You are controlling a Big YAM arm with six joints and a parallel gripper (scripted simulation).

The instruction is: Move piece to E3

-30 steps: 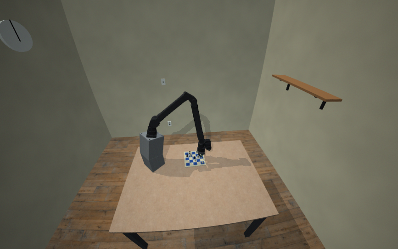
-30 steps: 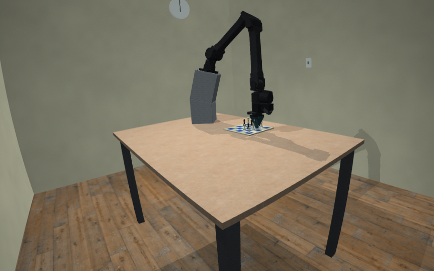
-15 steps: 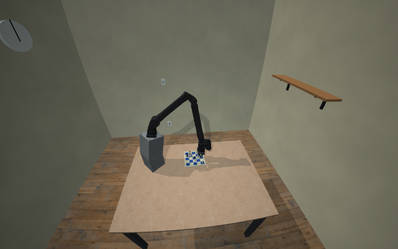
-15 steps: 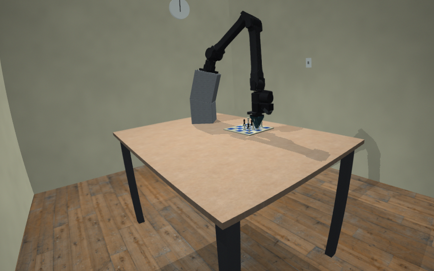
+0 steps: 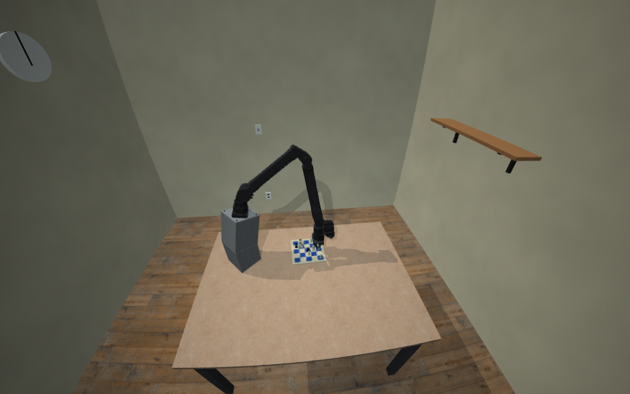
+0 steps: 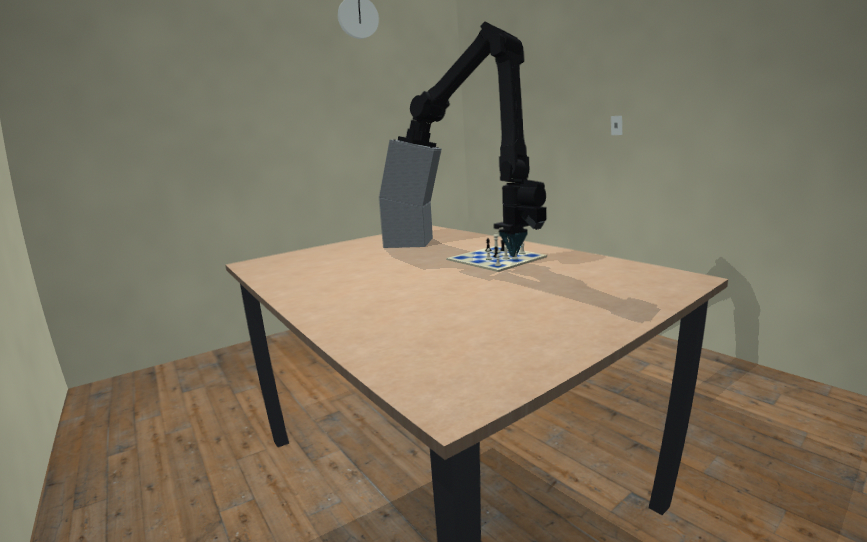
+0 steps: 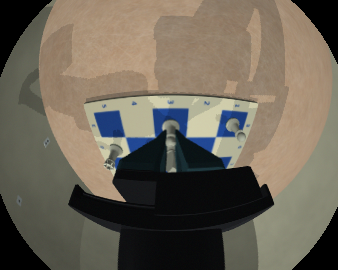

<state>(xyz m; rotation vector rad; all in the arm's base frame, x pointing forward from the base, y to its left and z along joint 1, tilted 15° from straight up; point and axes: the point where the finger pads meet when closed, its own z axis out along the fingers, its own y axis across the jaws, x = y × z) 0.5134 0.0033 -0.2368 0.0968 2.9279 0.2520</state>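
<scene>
My hand is 7 cm past the chessboard and 2 cm above it.
</scene>
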